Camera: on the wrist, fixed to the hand. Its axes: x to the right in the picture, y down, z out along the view.
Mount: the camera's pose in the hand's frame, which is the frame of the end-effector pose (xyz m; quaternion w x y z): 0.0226 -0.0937 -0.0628 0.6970 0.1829 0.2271 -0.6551
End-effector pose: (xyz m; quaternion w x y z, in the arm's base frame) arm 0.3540 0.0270 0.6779 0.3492 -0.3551 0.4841 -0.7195
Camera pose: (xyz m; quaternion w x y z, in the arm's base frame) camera 0.2744 0.0630 0.7528 0.2729 0.3374 -0.0525 0.8994
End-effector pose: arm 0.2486 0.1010 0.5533 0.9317 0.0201 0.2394 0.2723
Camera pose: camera 0.2832 0.0271 0.4722 0.7698 -0.0343 0.4414 -0.4598
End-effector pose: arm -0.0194 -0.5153 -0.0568 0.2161 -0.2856 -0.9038 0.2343
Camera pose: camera -0.0422 -0.5506 0.0503 0.5616 0.3793 -0.7251 0.1222
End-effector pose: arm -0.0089 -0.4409 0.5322 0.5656 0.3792 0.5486 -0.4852
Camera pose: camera -0.1168 -0.4062 0.5126 0.1176 -0.1185 -0.6705 0.7229
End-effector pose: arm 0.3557 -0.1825 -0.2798 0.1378 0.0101 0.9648 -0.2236
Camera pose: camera 0.3099 -0.2405 -0.1916 0.2714 0.5490 -0.6695 0.4203
